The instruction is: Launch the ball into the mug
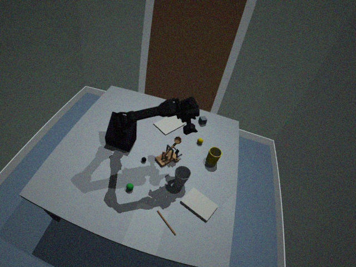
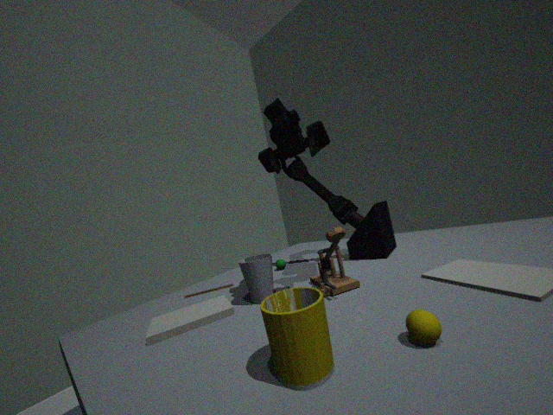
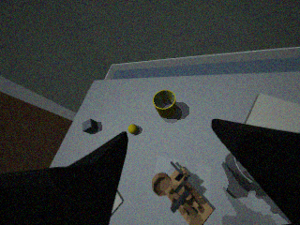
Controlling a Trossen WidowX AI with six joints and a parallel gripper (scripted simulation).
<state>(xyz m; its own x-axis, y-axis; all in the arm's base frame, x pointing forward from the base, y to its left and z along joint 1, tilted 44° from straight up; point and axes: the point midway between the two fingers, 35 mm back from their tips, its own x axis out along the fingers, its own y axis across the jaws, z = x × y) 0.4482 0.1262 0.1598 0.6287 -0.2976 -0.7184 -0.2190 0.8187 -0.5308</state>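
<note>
Right now the wooden catapult is 9 cm behind my gripper tip, 1 cm to the right of it and 26 cm below it. Round my gripper tip: yellow mug: 19 cm ahead, 5 cm to the left, 31 cm below; grey cup: 1 cm behind, 19 cm to the right, 30 cm below; yellow ball: 9 cm ahead, 20 cm to the left, 31 cm below.
</note>
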